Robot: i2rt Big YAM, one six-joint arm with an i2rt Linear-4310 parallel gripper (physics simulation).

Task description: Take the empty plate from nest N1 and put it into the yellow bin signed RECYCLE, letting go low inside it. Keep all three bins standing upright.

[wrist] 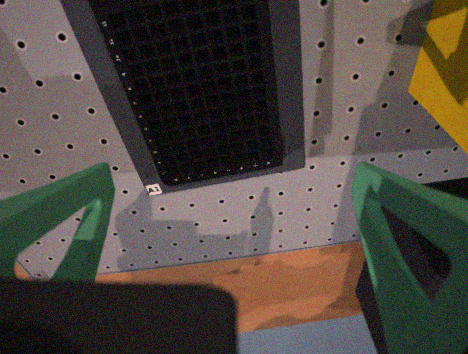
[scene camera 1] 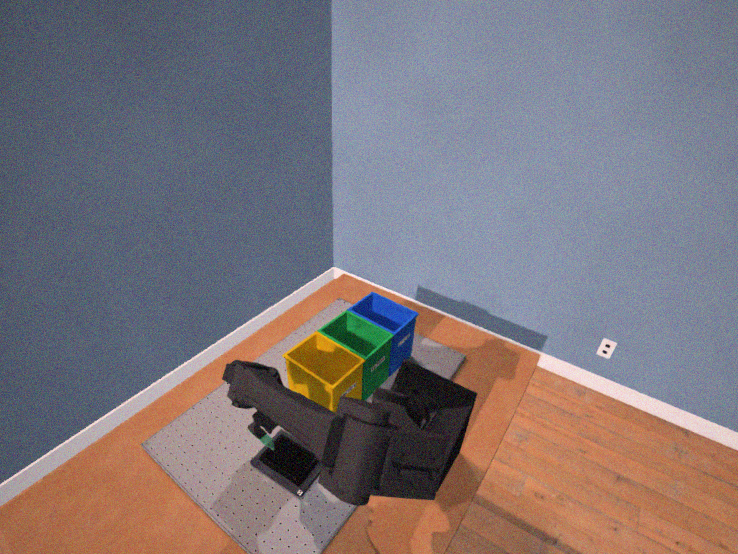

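Labels:
The wrist view shows a black plate, while a green bin is out of frame in the wrist view. In scene camera 1 the plate appears again, and so does the bin (372,343). On the black plate, (wrist: 203,90) and (scene camera 1: 288,456) are the same spot.

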